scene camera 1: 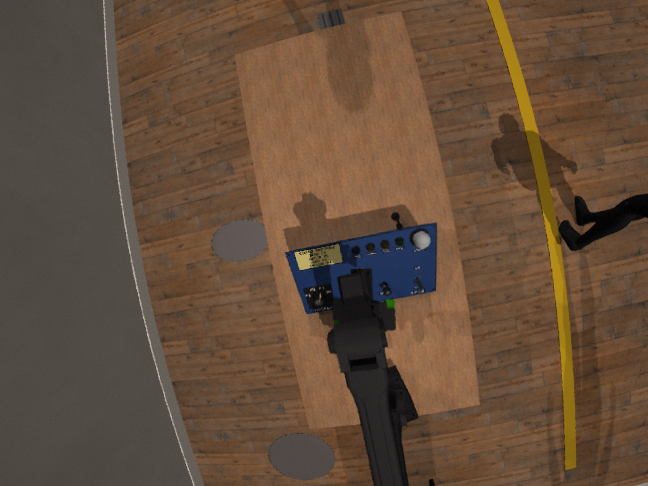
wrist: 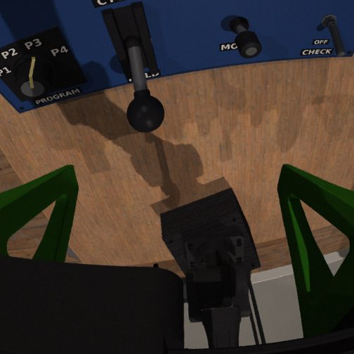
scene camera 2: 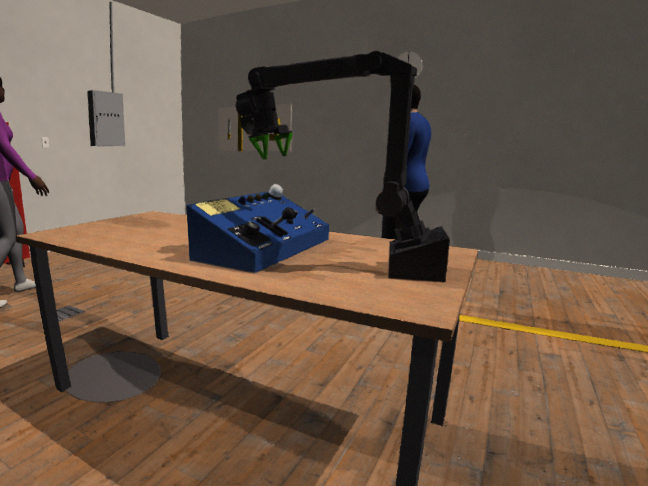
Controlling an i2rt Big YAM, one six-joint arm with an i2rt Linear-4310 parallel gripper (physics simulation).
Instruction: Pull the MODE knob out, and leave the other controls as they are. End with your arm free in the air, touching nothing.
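Frame: origin at the arm's base, x ahead, y down, z left, level; metres.
Seen in the pictures: gripper, between the fingertips: (scene camera 2: 274,157); arm's base, origin of its link: (scene camera 2: 413,240).
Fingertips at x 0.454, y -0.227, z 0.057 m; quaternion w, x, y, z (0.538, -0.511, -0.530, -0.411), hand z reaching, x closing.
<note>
Pixels of each thing's top centre, then the offset from my fingertips to it. "pt": a spot on its surface instead. Level surfaces: height alone.
- ball-ended CYCLE lever, centre of its top: (scene camera 2: 288,207) dx -0.071, dy +0.153, dz +0.024 m
- PROGRAM knob, centre of its top: (scene camera 2: 251,222) (scene camera 1: 318,301) dx -0.020, dy +0.188, dz +0.147 m
- CHECK toggle, centre of its top: (scene camera 1: 421,285) (scene camera 2: 309,208) dx -0.010, dy +0.189, dz -0.213 m
- white dome, a spot on its surface: (scene camera 1: 421,240) (scene camera 2: 274,185) pt dx +0.149, dy +0.111, dz -0.205 m
- yellow label, a spot on its surface: (scene camera 2: 216,207) (scene camera 1: 315,258) pt dx +0.136, dy +0.158, dz +0.132 m
- wooden table, height of its surface: dy +0.318 m
The blue control box (scene camera 1: 400,266) (scene camera 2: 219,245) (wrist: 190,30) stands on the table. Its black MODE knob (scene camera 1: 385,288) (wrist: 248,45) is at the upper right in the wrist view, partly over its label. How far it stands out is hard to tell. The ball-ended CYCLE lever (scene camera 2: 288,212) (wrist: 145,113) leans toward the box's front edge. The PROGRAM knob (scene camera 1: 319,298) (scene camera 2: 252,227) (wrist: 32,89) and the CHECK toggle (scene camera 1: 419,285) (scene camera 2: 309,213) (wrist: 335,35) flank them. My green-fingered gripper (scene camera 2: 274,156) (wrist: 177,175) is open and empty, high above the box, touching nothing.
A white dome (scene camera 1: 421,240) (scene camera 2: 275,190) and a row of small lamps (scene camera 1: 370,246) are along the box's upper edge. A yellow label (scene camera 1: 318,256) (scene camera 2: 216,207) is beside them. My arm's base (scene camera 2: 418,256) (wrist: 210,235) stands on the wooden table (scene camera 1: 340,156) (scene camera 2: 361,292).
</note>
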